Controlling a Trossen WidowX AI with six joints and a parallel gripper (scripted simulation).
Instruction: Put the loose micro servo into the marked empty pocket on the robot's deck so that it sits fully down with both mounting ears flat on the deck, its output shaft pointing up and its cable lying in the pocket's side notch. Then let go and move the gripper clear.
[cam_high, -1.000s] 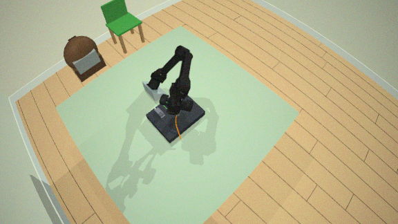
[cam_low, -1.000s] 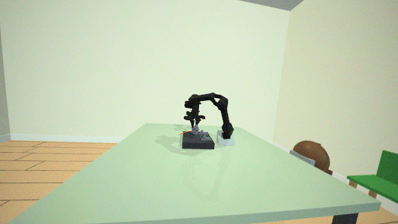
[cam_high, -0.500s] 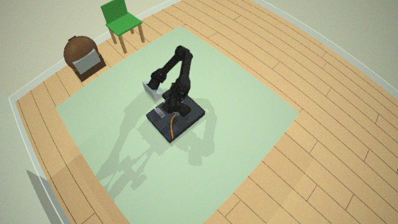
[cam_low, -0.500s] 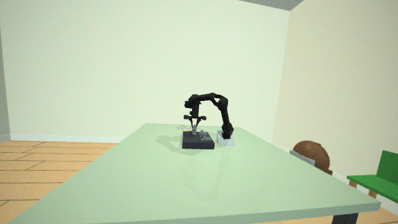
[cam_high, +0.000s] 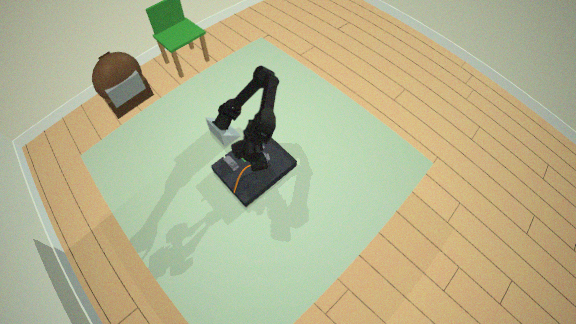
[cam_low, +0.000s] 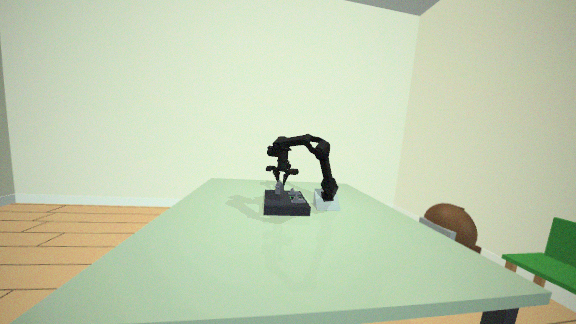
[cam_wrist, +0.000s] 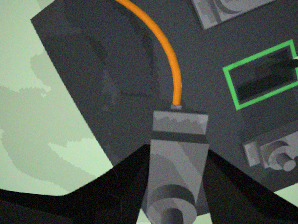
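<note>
Right now my gripper tip is 100 mm above the deck and 10 mm short of it.
</note>
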